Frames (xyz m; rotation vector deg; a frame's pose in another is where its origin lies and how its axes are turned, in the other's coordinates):
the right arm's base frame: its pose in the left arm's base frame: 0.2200 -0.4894 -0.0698 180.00 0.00 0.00
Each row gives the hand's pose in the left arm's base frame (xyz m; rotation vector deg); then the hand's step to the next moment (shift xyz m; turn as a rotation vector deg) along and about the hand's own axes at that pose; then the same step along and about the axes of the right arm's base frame.
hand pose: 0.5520 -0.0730 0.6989 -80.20 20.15 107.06
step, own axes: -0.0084 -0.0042 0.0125 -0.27 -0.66 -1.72
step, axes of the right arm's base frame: -0.0048 -0.0072 -0.0130 1.70 0.73 0.23
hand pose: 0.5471 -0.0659 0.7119 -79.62 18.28 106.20
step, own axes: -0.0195 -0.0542 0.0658 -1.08 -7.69 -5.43
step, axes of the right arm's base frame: -0.0058 -0.0677 -0.0551 9.35 -1.31 -0.84
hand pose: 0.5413 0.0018 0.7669 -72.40 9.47 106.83
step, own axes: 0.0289 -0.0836 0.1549 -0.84 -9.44 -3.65
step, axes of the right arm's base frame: -0.0528 -0.1511 -0.0787 9.31 -3.49 -2.08
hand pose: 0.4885 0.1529 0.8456 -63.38 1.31 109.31
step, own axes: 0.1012 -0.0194 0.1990 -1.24 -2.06 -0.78
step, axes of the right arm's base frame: -0.1416 -0.1644 -0.0560 2.22 -0.04 -1.20
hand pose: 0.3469 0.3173 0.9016 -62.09 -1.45 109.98
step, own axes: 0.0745 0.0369 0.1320 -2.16 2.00 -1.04
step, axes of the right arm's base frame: -0.1322 -0.0813 -0.0159 -0.22 3.11 0.01
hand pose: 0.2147 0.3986 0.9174 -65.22 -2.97 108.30
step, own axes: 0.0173 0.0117 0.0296 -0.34 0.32 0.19
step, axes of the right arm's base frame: -0.0322 -0.0166 0.0001 -0.29 0.36 -0.20
